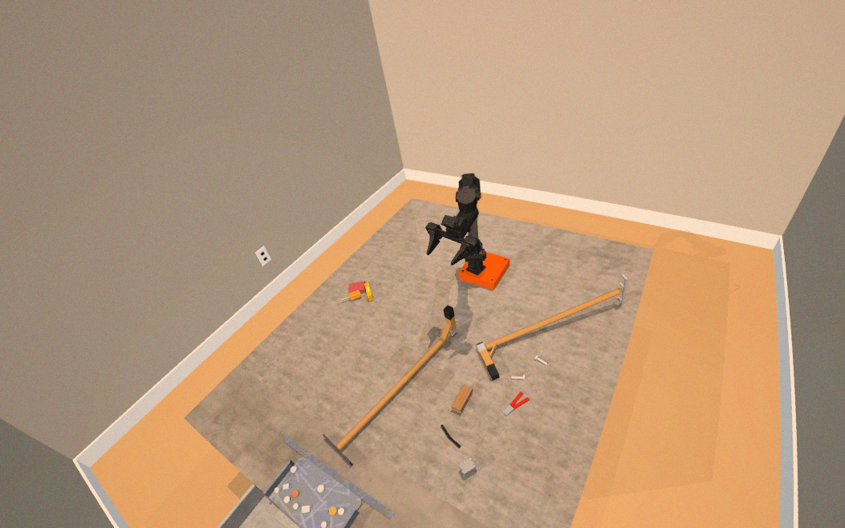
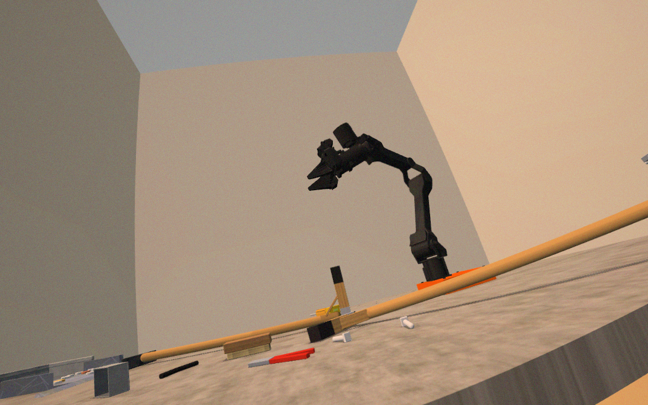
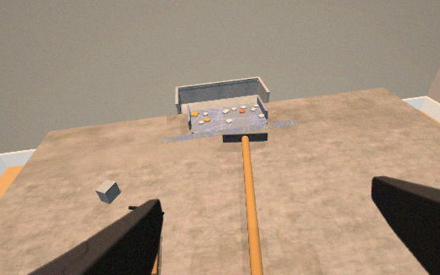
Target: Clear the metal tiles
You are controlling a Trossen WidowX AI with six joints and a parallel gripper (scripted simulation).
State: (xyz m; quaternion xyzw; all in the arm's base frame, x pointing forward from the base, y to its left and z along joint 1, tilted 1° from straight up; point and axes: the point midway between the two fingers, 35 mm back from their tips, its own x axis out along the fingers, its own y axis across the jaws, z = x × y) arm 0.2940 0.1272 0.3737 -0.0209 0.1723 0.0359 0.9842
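The long scraper is 260 mm ahead of my gripper tip, 10 mm to the right of it and 340 mm below it. The rest, counted from my gripper tip: wooden block 180 mm ahead, 190 mm to the left, 390 mm below; then grey cube 340 mm ahead, 340 mm to the left, 380 mm below; then black strip 300 mm ahead, 240 mm to the left, 400 mm below.
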